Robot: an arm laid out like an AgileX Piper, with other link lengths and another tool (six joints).
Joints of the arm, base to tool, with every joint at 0 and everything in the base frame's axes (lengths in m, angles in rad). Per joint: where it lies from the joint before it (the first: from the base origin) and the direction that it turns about. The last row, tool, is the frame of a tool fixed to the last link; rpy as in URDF.
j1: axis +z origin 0 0 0.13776
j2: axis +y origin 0 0 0
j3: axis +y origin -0.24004 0 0.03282
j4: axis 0.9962 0 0.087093 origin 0.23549 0 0.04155
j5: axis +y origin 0 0 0
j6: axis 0.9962 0 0.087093 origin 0.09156 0 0.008
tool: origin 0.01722 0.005 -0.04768 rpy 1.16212 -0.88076 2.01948
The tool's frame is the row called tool.
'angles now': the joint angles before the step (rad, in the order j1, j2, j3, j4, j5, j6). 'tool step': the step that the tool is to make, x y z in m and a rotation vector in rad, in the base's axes. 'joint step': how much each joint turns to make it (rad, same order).
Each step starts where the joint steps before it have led.
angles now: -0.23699 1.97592 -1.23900 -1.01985 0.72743 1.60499
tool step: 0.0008 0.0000 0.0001 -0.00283 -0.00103 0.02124
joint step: 0.00008 -0.00010 0.00020 -0.00743 -0.01401 -0.00980
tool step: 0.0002 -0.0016 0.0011 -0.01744 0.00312 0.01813
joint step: 0.00014 -0.00152 -0.00022 -0.02214 -0.00279 -0.00373
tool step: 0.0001 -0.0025 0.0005 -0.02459 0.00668 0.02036
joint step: -0.00023 0.00104 -0.00018 -0.03230 -0.00097 -0.00057
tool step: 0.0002 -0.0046 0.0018 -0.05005 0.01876 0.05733
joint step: -0.00005 -0.00037 0.00029 -0.06295 -0.00935 -0.01839
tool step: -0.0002 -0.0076 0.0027 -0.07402 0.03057 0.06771
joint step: -0.00224 0.00093 -0.00024 -0.08909 -0.00300 -0.02121
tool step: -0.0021 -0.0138 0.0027 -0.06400 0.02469 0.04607
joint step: -0.02482 0.00084 0.00009 -0.08366 -0.01247 -0.01750
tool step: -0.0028 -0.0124 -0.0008 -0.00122 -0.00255 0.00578
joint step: -0.03914 0.00276 0.00001 -0.02370 -0.03573 -0.00499
